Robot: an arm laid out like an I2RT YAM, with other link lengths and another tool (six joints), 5 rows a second.
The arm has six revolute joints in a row. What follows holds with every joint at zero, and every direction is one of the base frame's. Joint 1 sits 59.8 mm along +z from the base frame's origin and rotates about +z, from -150 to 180 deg. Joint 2 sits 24.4 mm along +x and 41.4 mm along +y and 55.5 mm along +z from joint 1 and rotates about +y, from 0 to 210 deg. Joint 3 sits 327.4 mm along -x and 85.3 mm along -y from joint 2 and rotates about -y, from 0 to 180 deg. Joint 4 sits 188.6 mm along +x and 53 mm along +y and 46.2 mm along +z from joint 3 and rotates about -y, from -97 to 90 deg. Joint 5 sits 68.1 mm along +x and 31.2 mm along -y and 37.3 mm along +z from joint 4 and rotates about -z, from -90 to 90 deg. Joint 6 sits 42.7 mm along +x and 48.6 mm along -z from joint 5 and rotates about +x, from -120 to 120 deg. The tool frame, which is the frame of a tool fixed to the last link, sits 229 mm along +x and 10 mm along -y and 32 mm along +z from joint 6; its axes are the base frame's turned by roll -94.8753, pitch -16.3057 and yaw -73.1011 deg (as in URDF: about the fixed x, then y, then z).
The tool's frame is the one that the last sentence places.
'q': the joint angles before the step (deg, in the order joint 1, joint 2, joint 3, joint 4, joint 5, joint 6). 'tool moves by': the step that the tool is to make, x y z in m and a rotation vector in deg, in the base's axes. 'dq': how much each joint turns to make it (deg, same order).
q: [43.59 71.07 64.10 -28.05 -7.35 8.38]
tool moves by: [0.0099 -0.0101 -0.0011 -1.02 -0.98 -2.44]
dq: [-0.25 -0.07 -0.27 0.22 2.61 0.10]
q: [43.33 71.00 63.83 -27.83 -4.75 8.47]
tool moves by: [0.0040 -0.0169 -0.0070 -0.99 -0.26 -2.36]
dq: [-1.16 -1.30 -1.89 0.11 1.50 -0.05]
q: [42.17 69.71 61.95 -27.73 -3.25 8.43]
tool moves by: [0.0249 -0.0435 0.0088 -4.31 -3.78 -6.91]
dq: [-2.73 -1.07 1.69 -2.72 6.73 -2.24]
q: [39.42 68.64 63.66 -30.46 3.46 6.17]
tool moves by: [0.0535 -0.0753 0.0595 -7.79 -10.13 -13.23]
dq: [-4.54 1.52 9.21 -3.28 14.04 -5.61]
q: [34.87 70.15 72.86 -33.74 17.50 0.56]
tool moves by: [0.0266 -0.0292 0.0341 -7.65 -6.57 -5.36]
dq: [-0.39 2.25 3.18 2.71 9.25 -6.82]
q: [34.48 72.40 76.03 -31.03 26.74 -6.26]
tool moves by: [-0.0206 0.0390 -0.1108 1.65 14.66 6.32]
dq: [0.02 3.21 -9.69 -0.06 -10.61 4.83]
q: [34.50 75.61 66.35 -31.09 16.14 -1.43]
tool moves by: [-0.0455 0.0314 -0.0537 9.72 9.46 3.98]
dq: [0.14 -2.66 -9.86 3.59 -11.84 7.44]
